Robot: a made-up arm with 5 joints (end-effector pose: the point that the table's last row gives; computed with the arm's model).
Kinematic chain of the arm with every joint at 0, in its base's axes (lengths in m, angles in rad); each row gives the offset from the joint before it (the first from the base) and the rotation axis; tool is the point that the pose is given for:
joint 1: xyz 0 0 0.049 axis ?
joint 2: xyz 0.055 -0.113 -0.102 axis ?
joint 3: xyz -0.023 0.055 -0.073 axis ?
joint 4: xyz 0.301 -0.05 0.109 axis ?
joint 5: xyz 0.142 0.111 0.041 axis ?
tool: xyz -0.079 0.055 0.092
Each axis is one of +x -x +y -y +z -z.
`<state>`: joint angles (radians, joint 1 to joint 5).
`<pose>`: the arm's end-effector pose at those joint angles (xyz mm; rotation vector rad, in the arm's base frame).
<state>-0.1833 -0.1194 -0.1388 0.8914 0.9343</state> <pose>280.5 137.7 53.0 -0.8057 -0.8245 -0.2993</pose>
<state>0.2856 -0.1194 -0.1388 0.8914 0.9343</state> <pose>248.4 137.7 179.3 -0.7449 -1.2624 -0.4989</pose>
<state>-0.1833 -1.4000 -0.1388 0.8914 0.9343</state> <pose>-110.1 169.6 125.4 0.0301 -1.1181 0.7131</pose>
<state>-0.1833 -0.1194 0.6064 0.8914 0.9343</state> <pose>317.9 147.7 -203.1 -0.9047 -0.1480 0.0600</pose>
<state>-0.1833 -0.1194 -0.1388 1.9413 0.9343</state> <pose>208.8 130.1 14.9 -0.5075 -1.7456 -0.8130</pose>
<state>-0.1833 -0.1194 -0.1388 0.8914 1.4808</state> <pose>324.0 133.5 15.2 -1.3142 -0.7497 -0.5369</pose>
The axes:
joint 1: -y
joint 2: -z
joint 3: +y
joint 4: -y
joint 5: -x

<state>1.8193 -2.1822 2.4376 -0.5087 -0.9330</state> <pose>554.9 -333.3 311.6 -0.8490 -0.1593 -1.5751</pose>
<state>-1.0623 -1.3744 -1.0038 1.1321 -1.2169</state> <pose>103.0 -193.8 118.8 2.5397 -0.9442 0.5960</pose>
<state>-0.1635 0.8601 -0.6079 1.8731 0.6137</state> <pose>262.5 -19.1 64.8 -1.3660 -2.1047 -0.9637</pose>
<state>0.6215 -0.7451 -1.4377 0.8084 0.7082</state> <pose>-269.8 -81.3 28.0 0.5661 -2.6464 -0.2365</pose>
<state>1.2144 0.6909 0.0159 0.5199 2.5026</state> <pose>237.6 -248.9 406.8 -1.4469 0.2055 -2.0556</pose>
